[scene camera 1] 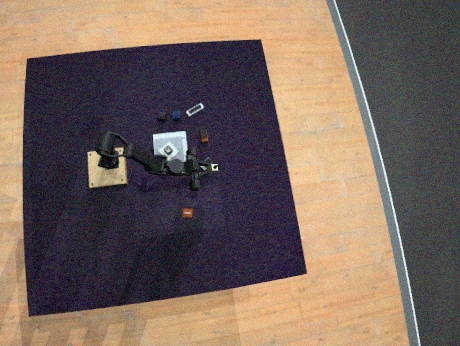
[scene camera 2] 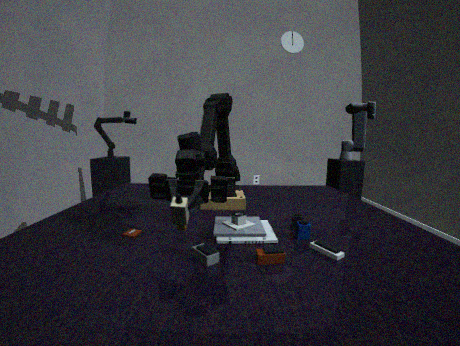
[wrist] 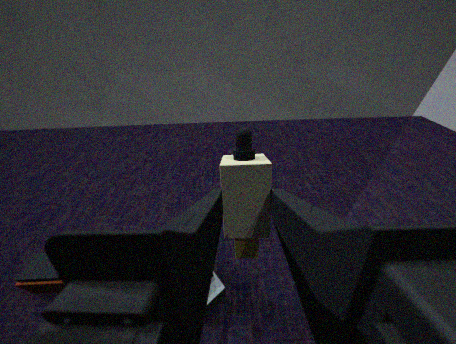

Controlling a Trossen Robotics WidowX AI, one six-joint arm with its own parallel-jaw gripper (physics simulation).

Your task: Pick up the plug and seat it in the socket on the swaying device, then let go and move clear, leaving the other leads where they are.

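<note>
The cream plug (scene camera 1: 214, 167) (scene camera 2: 179, 212) (wrist: 246, 197) has a black stub on top and a yellow tip pointing down. My gripper (scene camera 1: 211, 168) (scene camera 2: 181, 202) (wrist: 245, 193) is shut on it, a finger on each side, and holds it upright above the dark mat. The device is a grey slab (scene camera 1: 176, 140) (scene camera 2: 225, 230) on a white base (scene camera 2: 271, 236). Its small grey socket (scene camera 1: 168, 150) (scene camera 2: 238, 218) sits on a white diamond-shaped plate. The plug is to the side of the device, apart from the socket. The socket does not show in the wrist view.
On the mat (scene camera 1: 240, 225) lie a grey block (scene camera 2: 207, 256), an orange-and-black block (scene camera 1: 204, 135) (scene camera 2: 270, 257), a white bar (scene camera 1: 195, 109) (scene camera 2: 327, 251), a blue block (scene camera 1: 176, 115) (scene camera 2: 303, 231), a black block (scene camera 1: 162, 117) and a flat orange piece (scene camera 1: 187, 213) (scene camera 2: 132, 233).
</note>
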